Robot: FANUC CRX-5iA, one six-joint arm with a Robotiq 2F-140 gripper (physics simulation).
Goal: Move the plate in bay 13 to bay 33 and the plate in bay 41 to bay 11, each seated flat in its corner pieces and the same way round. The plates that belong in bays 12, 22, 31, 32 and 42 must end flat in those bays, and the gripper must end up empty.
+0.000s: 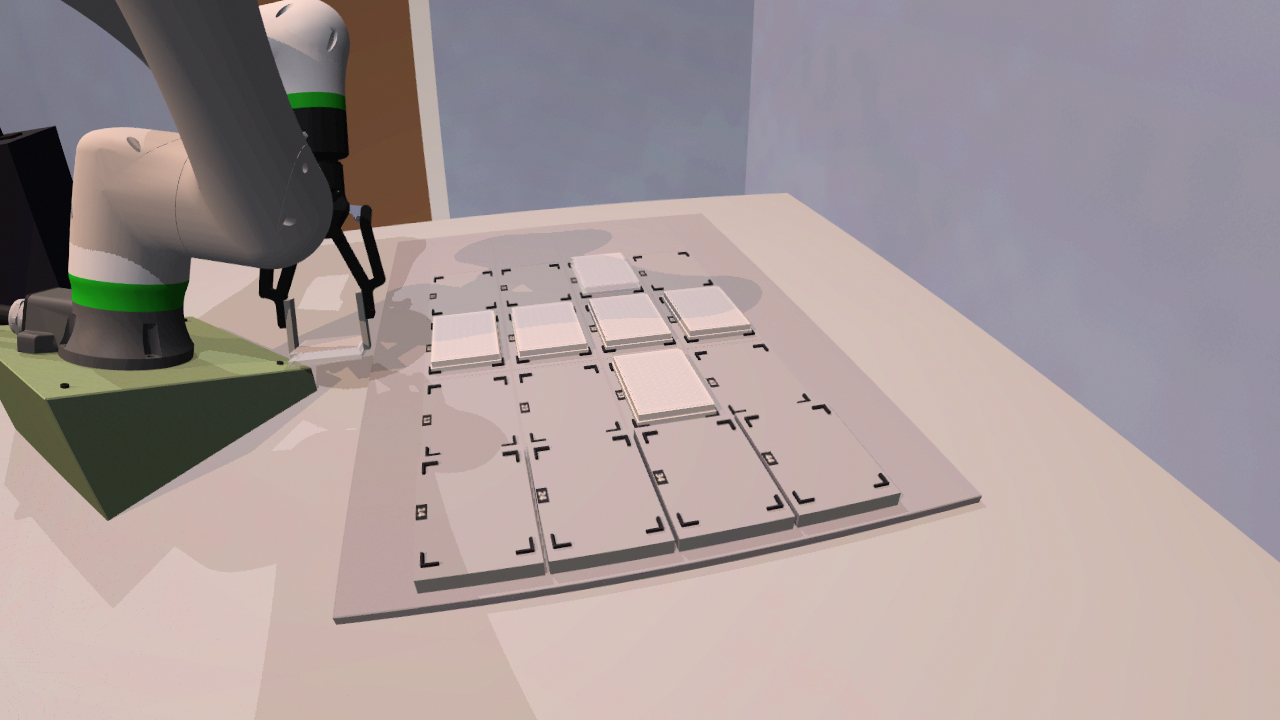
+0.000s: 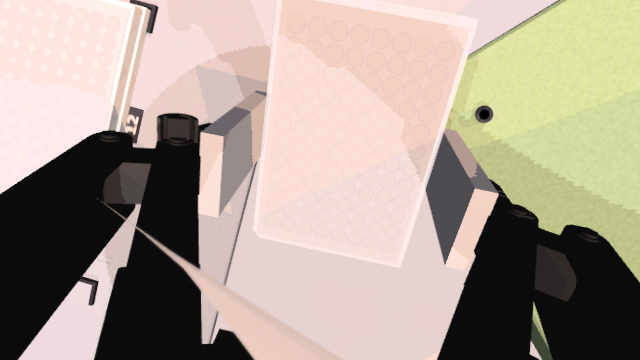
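Where they show: gripper, fingertip midpoint: [image 1: 331, 352] [image 2: 349, 139]; arm's base, origin of the base link: [image 1: 127, 353].
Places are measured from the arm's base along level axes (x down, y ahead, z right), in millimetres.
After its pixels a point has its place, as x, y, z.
My gripper [image 1: 328, 329] @(61, 222, -63) [image 2: 349, 139] @(61, 222, -63) is shut on a clear well plate [image 1: 328, 351] @(32, 235, -8) [image 2: 350, 125] @(48, 224, -57), held level above the table, left of the bay board and beside the robot base. Bay 11 [image 1: 462, 293] @(86, 382, -252), back left, and bay 41 [image 1: 673, 268] @(86, 711, -272), back right, show bare corner pieces. Bay 13 [image 1: 467, 419] @(86, 390, 81) is bare. A plate [image 1: 665, 385] @(72, 606, 83) lies flat in bay 33. Plates lie flat in bay 12 [image 1: 465, 338] @(72, 389, -79) [image 2: 55, 65] @(72, 382, -70), bay 22 [image 1: 549, 328] @(72, 496, -81), bay 32 [image 1: 629, 318] @(72, 601, -86), bay 42 [image 1: 707, 310] @(72, 708, -87) and bay 31 [image 1: 605, 272] @(72, 598, -245).
The green wedge base [image 1: 187, 438] @(62, 88, 95) [image 2: 550, 90] @(43, 144, -16) stands close to the held plate. The four front-row bays have raised blocks with corner pieces. The wide base board [image 1: 380, 573] @(86, 314, 292) extends around the bays. A wall [image 1: 1029, 223] rises behind the table at the right.
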